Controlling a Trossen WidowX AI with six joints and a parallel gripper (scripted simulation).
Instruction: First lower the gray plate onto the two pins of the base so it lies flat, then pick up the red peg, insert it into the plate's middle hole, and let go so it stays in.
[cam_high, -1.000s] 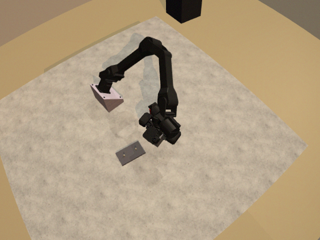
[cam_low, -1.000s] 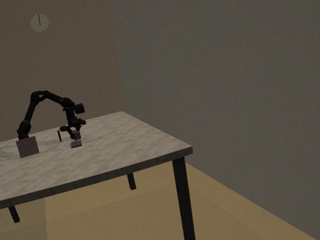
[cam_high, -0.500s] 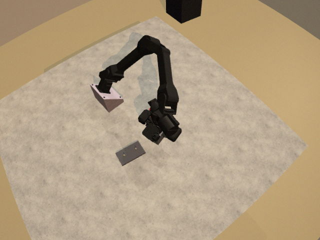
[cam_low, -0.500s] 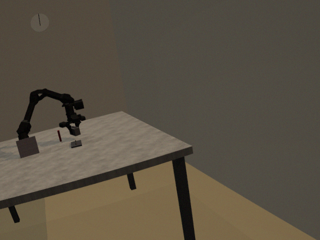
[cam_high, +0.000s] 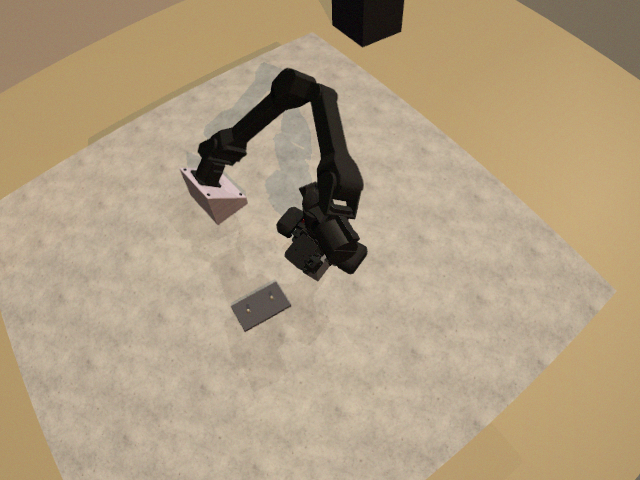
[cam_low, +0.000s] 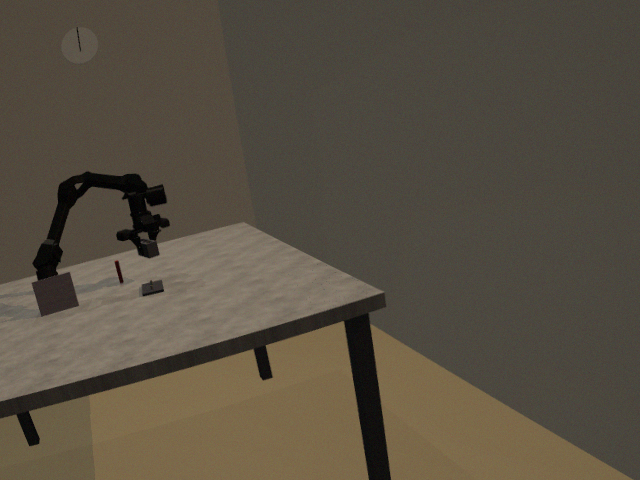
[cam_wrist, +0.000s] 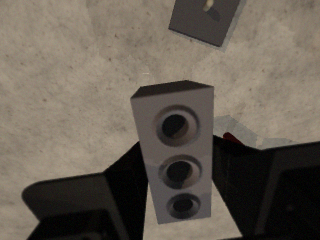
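Now: gripper tip 16 cm to the left of the gray base, 8 cm above it and 2 cm past it. Also, from my gripper tip: gray plate 3 cm above; red peg 12 cm behind, 4 cm below, 2 cm to the left.
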